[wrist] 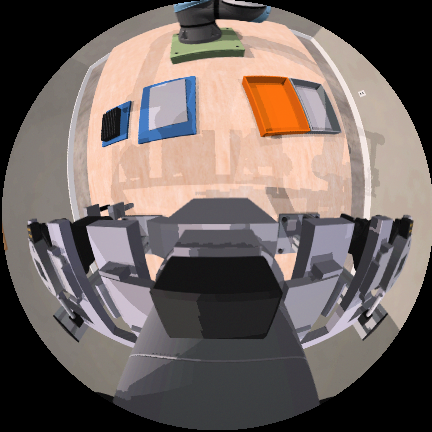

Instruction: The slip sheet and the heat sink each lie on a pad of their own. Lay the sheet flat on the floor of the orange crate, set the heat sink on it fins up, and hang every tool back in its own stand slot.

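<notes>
The black finned heat sink lies on the small blue pad at the left of the table. The light grey slip sheet lies on the larger blue pad beside it. The orange crate stands right of centre, with its floor bare. A black block at the wrist fills the lower middle, with grey metal parts just beyond it. Light grey plates and blocks stand close on both sides. Whether they belong to the gripper or to the tool stand is unclear. No fingertips can be made out, so the gripper's state cannot be told.
A grey tray adjoins the orange crate on its right. The robot's green base plate is at the far edge of the table, with the arm's base on it. Shadows fall across the middle of the table. Black parts show at the left.
</notes>
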